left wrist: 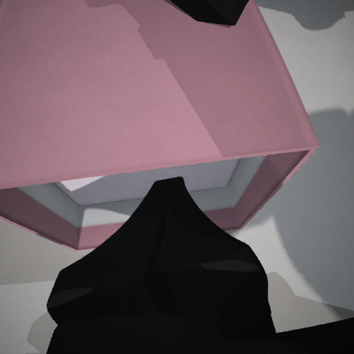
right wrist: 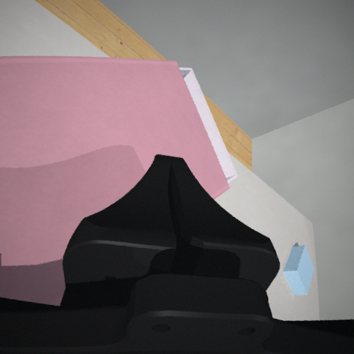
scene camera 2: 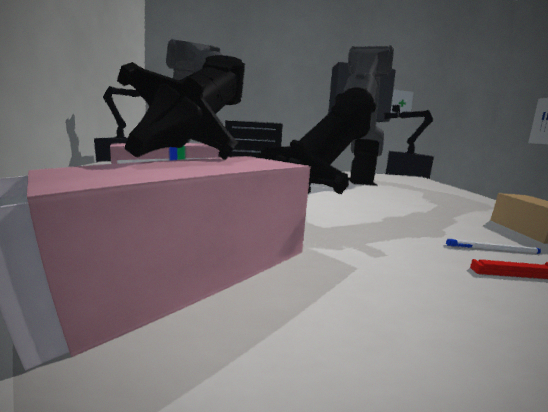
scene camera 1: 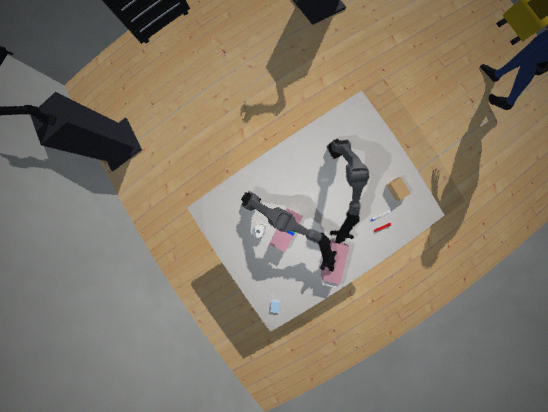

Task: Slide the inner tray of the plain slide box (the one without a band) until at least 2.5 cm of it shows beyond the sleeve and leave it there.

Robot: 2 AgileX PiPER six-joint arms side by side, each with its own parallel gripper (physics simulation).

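Note:
The plain slide box lies on the table. Its pink sleeve (scene camera 1: 340,260) (scene camera 2: 175,225) (left wrist: 100,100) (right wrist: 75,110) has no band. The pale inner tray (scene camera 2: 30,280) (right wrist: 210,125) sticks out at the far end from my left gripper. In the left wrist view, the tray's near wall (left wrist: 205,182) sits back inside the sleeve's open end. My left gripper (scene camera 1: 341,242) (left wrist: 172,195) is shut, its tip at that open end; the sleeve hides it in scene camera 2. My right gripper (scene camera 1: 327,269) (scene camera 2: 132,150) (right wrist: 166,173) is shut, by the sleeve's top; contact is unclear.
The banded pink slide box (scene camera 1: 282,240) (scene camera 2: 145,152) lies behind the right arm. A white roll (scene camera 1: 258,231), a light blue block (scene camera 1: 274,307) (right wrist: 299,270), a wooden block (scene camera 1: 398,188) (scene camera 2: 522,215), a blue-capped pen (scene camera 2: 492,246) and a red marker (scene camera 1: 382,227) (scene camera 2: 512,268) also lie on the table.

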